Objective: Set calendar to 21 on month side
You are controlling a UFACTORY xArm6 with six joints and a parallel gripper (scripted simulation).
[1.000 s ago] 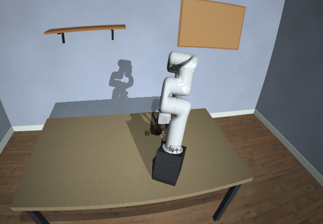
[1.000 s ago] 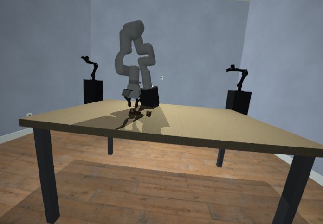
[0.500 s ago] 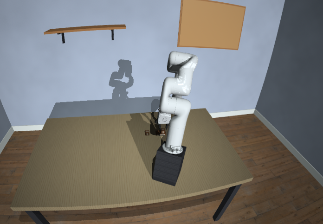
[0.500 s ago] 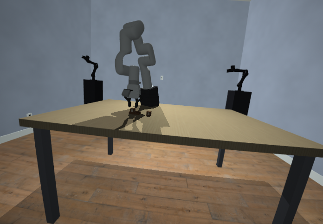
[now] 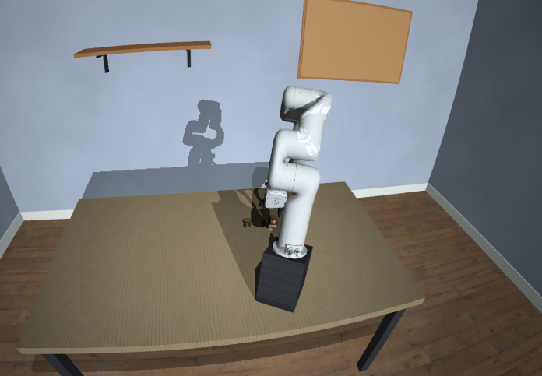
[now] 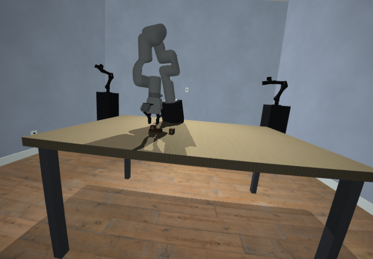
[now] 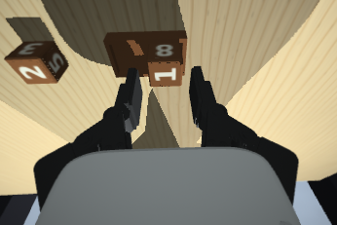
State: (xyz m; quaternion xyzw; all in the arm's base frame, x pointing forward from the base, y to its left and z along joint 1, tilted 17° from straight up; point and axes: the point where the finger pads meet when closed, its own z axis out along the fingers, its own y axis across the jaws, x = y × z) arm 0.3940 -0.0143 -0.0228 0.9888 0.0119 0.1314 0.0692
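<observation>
Now: the brown wooden tray 6 cm below my hand and 2 cm to the left of it.
</observation>
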